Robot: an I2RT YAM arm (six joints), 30 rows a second.
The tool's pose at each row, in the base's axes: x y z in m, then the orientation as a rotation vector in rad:
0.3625 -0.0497 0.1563 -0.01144 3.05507 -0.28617
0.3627 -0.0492 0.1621 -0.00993 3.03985 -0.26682
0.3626 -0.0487 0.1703 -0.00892 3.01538 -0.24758
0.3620 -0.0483 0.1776 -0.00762 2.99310 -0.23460
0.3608 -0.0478 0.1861 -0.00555 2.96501 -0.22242
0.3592 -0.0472 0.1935 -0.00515 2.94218 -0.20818
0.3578 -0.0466 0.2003 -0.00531 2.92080 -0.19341
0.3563 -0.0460 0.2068 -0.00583 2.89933 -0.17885
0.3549 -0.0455 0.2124 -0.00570 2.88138 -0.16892
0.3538 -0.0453 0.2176 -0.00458 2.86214 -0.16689
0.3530 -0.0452 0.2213 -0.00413 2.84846 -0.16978
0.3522 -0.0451 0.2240 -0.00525 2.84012 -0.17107
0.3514 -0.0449 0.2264 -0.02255 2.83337 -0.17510
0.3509 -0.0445 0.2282 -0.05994 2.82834 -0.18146
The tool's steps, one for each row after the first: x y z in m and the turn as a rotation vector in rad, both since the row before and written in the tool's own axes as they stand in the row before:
-0.0006 -0.0006 -0.0058 -0.01158 -0.01675 0.00295
-0.0006 -0.0009 -0.0081 -0.01111 -0.02585 0.00339
-0.0002 -0.0008 -0.0073 -0.00726 -0.02309 0.00315
0.0000 -0.0008 -0.0086 -0.00649 -0.02873 0.00406
0.0003 -0.0005 -0.0076 -0.00834 -0.02369 0.00273
0.0001 -0.0004 -0.0070 -0.00892 -0.02225 0.00230
0.0001 -0.0003 -0.0067 -0.00891 -0.02229 0.00205
0.0000 -0.0002 -0.0058 -0.00597 -0.01844 0.00192
-0.0002 -0.0004 -0.0053 -0.00048 -0.01925 0.00195
-0.0002 -0.0003 -0.0038 0.00259 -0.01346 0.00073
0.0000 -0.0002 -0.0028 0.00113 -0.00829 -0.00046
0.0001 -0.0001 -0.0025 0.00128 -0.00714 -0.01197
-0.0001 0.0002 -0.0019 0.00069 -0.00572 -0.02619

